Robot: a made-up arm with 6 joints.
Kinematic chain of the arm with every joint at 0, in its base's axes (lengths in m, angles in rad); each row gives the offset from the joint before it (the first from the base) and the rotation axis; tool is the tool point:
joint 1: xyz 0 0 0.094 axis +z
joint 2: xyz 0 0.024 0 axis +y
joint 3: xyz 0 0 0.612 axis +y
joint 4: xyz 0 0 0.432 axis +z
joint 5: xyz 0 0 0 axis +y
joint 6: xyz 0 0 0.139 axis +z
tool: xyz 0 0 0
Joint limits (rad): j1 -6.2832..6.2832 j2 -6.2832..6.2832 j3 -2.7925..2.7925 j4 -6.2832..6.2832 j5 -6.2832..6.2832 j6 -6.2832..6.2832
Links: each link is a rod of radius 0.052 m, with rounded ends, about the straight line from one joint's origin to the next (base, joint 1, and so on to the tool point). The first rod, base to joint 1, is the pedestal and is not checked.
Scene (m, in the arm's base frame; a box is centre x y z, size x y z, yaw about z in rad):
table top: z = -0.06
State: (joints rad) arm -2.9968 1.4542 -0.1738 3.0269 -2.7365 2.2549
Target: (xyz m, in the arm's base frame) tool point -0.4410 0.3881 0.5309
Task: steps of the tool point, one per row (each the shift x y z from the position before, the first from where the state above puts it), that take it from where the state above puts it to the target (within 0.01 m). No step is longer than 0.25 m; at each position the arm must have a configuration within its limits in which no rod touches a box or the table.
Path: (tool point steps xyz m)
1: 0.0315 0.2018 0.1220
2: 0.1049 0.1703 0.1015
3: 0.1540 0.1148 0.0715
4: 0.1714 0.0508 0.0357

